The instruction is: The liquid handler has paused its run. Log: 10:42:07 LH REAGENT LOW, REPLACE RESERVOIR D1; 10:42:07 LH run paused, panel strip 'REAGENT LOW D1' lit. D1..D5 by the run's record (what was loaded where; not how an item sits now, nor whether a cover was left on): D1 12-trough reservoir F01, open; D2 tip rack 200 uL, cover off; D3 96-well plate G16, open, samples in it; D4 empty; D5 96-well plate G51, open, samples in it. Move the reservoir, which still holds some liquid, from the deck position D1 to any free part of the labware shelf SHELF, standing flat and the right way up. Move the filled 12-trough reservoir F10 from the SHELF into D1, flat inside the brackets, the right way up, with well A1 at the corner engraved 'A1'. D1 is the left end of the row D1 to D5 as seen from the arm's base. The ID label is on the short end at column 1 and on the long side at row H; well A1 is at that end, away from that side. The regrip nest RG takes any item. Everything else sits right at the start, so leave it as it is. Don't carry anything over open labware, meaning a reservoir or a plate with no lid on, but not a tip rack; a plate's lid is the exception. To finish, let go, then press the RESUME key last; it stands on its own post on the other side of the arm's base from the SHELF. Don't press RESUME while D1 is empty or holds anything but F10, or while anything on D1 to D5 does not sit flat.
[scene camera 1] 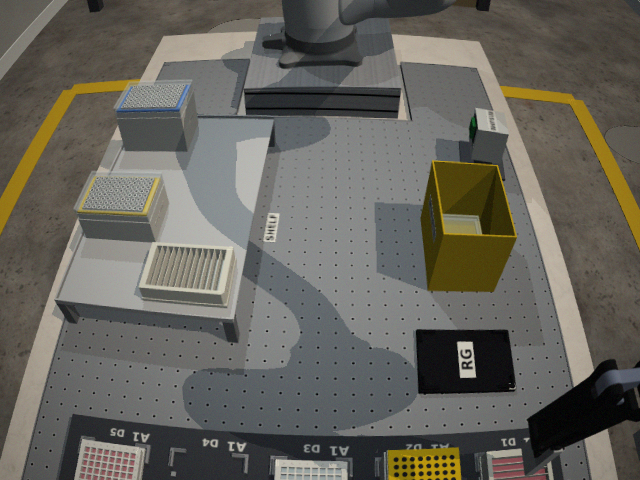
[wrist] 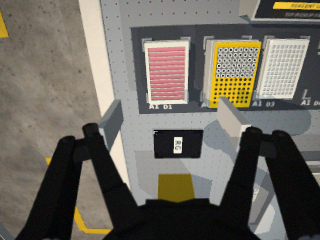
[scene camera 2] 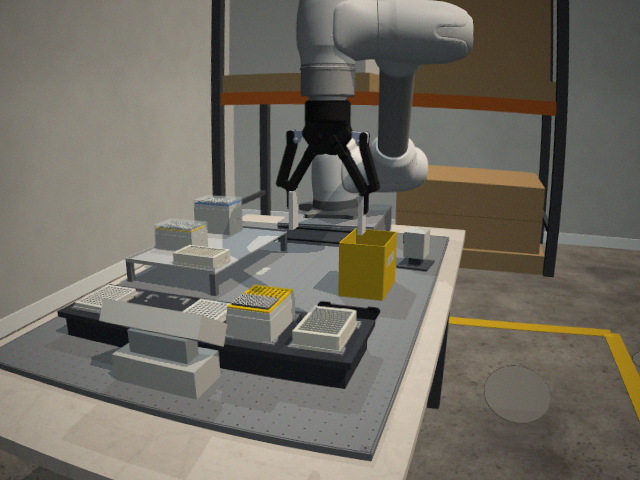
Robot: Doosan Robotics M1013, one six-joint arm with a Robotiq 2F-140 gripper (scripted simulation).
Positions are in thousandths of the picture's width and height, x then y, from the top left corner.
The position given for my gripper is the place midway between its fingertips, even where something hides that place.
Labels:
my gripper: scene camera 1 916, 947; wrist 530, 452; scene camera 2 510, 480
yellow bin: scene camera 1 710, 547; wrist 548, 781; scene camera 2 574, 547

